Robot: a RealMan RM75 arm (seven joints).
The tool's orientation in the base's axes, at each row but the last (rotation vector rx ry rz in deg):
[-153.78 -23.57 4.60]
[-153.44 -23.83 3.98]
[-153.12 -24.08 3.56]
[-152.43 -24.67 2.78]
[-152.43 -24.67 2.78]
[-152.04 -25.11 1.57]
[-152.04 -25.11 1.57]
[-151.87 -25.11 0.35]
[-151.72 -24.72 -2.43]
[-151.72 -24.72 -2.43]
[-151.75 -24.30 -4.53]
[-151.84 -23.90 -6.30]
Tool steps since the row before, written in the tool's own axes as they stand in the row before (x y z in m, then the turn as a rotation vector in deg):
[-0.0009 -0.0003 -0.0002 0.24 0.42 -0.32]
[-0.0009 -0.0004 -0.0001 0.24 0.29 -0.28]
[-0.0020 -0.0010 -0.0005 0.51 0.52 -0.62]
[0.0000 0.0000 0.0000 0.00 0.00 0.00]
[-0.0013 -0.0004 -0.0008 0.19 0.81 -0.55]
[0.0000 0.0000 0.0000 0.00 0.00 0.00]
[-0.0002 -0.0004 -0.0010 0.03 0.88 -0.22]
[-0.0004 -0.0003 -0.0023 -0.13 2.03 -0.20]
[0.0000 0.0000 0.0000 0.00 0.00 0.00]
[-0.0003 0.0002 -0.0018 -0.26 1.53 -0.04]
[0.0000 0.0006 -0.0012 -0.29 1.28 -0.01]
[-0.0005 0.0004 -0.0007 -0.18 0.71 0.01]
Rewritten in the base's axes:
[-0.0009 -0.0001 0.0003 0.38 -0.42 0.12]
[-0.0010 0.0000 0.0002 0.34 -0.29 0.14]
[-0.0021 0.0001 0.0008 0.70 -0.55 0.35]
[0.0000 0.0000 0.0000 0.00 0.00 0.00]
[-0.0013 -0.0004 0.0008 0.47 -0.86 0.15]
[0.0000 0.0000 0.0000 0.00 0.00 0.00]
[-0.0002 -0.0001 0.0011 0.31 -0.83 -0.18]
[-0.0003 -0.0009 0.0022 0.51 -1.85 -0.71]
[0.0000 0.0000 0.0000 0.00 0.00 0.00]
[-0.0001 -0.0011 0.0015 0.23 -1.39 -0.65]
[0.0002 -0.0010 0.0008 0.12 -1.17 -0.57]
[-0.0004 -0.0008 0.0004 0.05 -0.65 -0.34]

